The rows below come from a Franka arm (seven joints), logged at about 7 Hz.
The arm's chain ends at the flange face. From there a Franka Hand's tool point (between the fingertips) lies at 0.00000 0.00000 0.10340 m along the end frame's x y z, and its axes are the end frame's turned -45 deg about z.
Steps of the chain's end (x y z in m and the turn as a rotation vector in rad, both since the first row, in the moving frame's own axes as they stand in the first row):
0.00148 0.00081 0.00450 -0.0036 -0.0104 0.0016
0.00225 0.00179 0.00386 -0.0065 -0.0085 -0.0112
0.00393 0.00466 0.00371 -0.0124 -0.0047 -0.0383
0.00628 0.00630 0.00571 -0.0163 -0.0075 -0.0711
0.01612 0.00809 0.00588 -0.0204 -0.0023 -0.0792
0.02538 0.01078 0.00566 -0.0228 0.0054 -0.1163
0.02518 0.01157 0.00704 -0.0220 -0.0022 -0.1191
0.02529 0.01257 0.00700 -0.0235 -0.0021 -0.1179
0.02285 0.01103 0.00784 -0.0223 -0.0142 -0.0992
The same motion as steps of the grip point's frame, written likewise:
-0.00055 0.00112 0.00449 0.0048 -0.0099 0.0016
-0.00077 0.00272 0.00385 0.0014 -0.0106 -0.0112
-0.00176 0.00666 0.00370 -0.0054 -0.0121 -0.0383
-0.00173 0.00960 0.00569 -0.0062 -0.0168 -0.0711
0.00407 0.01851 0.00586 -0.0128 -0.0161 -0.0792
0.00917 0.02770 0.00563 -0.0199 -0.0123 -0.1163
0.00794 0.02754 0.00701 -0.0140 -0.0171 -0.1191
0.00722 0.02844 0.00697 -0.0151 -0.0181 -0.1179
0.00572 0.02468 0.00780 -0.0057 -0.0258 -0.0992

